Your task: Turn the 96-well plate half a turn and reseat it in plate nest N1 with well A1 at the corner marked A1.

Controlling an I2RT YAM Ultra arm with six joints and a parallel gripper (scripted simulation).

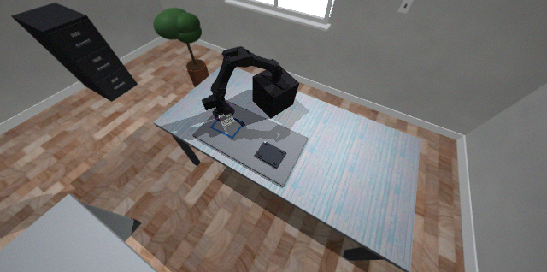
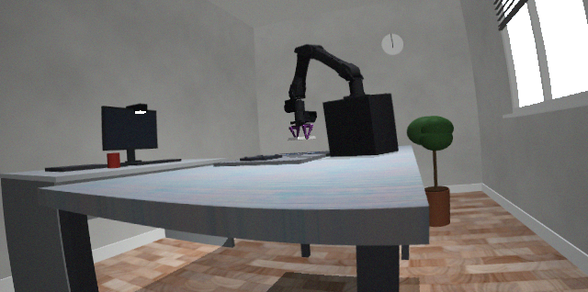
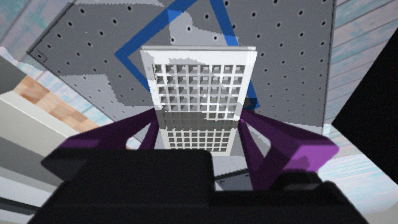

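My gripper is now right at the white 96-well plate. From my hand the other things lie so: dark plate nest N1: 38 cm to the left, 8 cm below, 1 cm behind.
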